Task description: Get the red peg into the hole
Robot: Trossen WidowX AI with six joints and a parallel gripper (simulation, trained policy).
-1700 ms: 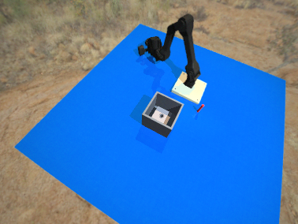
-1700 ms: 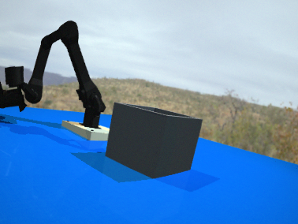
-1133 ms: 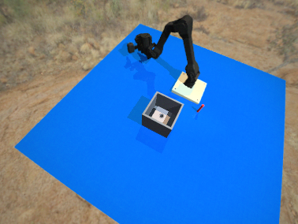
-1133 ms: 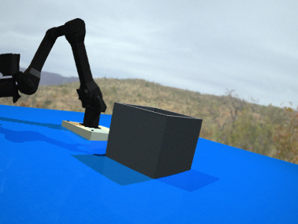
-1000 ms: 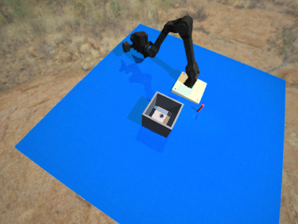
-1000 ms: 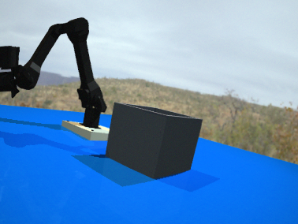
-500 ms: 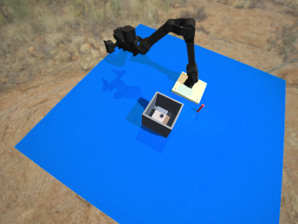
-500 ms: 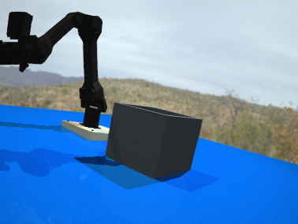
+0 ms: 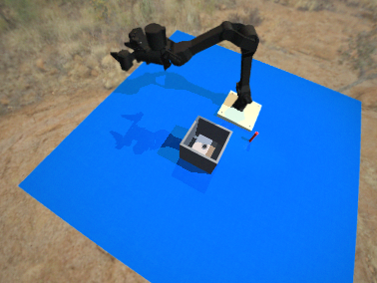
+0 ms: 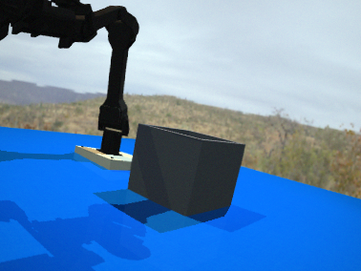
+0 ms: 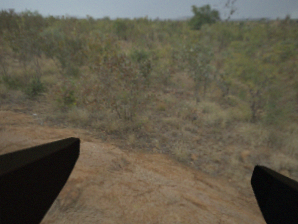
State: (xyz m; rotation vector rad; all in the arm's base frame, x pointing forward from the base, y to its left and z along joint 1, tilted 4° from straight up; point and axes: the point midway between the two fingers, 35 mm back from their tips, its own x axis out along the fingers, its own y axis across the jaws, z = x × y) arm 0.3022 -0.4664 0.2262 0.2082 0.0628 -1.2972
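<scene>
The red peg is 150 mm behind my gripper tip, 630 mm to the left of it and 240 mm below it. Also, from my gripper tip: pale plate: 40 mm ahead, 480 mm to the left, 230 mm below.
</scene>
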